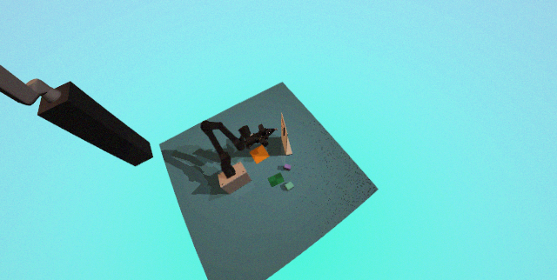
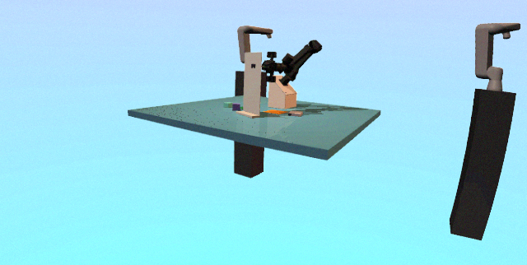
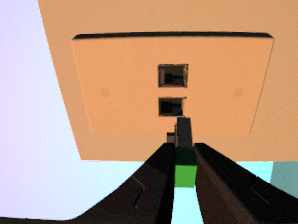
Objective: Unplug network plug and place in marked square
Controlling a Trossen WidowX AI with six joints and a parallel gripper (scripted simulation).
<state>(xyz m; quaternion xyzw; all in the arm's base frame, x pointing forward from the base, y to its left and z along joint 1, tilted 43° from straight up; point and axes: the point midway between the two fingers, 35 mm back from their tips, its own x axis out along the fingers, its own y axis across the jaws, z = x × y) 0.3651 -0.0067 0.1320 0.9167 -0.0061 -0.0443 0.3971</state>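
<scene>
The orange marked square lies 14 cm behind my gripper tip, 1 cm to the left of it and 28 cm below it. The rest, counted from my gripper tip: upright tan panel (7 cm ahead, 3 cm to the right, 11 cm below); network plug (1 cm ahead); purple cube (2 cm behind, 20 cm to the right, 26 cm below).
</scene>
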